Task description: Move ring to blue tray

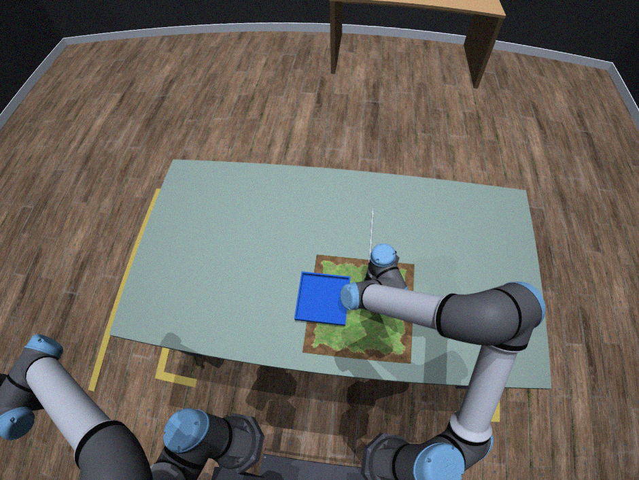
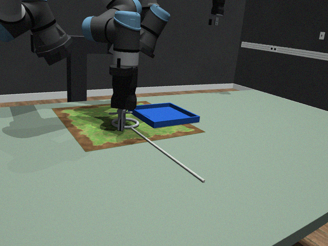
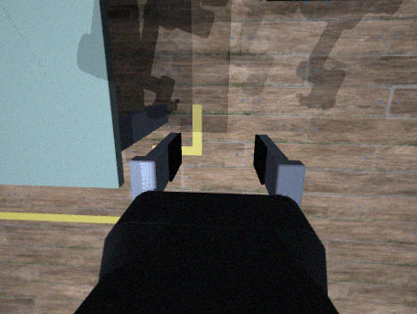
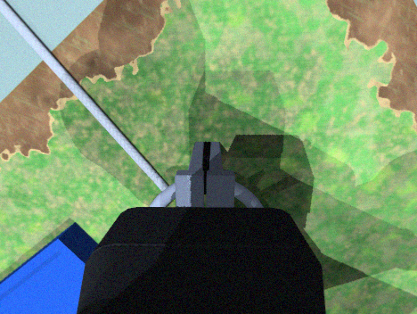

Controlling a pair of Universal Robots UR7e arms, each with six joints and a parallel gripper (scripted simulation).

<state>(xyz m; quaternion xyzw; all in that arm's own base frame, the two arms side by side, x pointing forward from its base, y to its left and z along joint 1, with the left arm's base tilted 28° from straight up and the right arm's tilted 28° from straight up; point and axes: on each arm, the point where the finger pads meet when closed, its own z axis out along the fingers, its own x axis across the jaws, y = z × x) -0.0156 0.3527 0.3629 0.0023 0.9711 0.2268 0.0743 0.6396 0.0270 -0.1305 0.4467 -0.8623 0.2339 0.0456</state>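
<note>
Now: right hand 50 mm past the grey stake and 20 mm to the right of it. The rest, counted from my right hand: brown mat: 90 mm behind, 50 mm to the left, 30 mm below; then grey ring: 40 mm behind, 40 mm to the left, 10 mm below; then blue tray: 80 mm behind, 200 mm to the left, 10 mm below.
</note>
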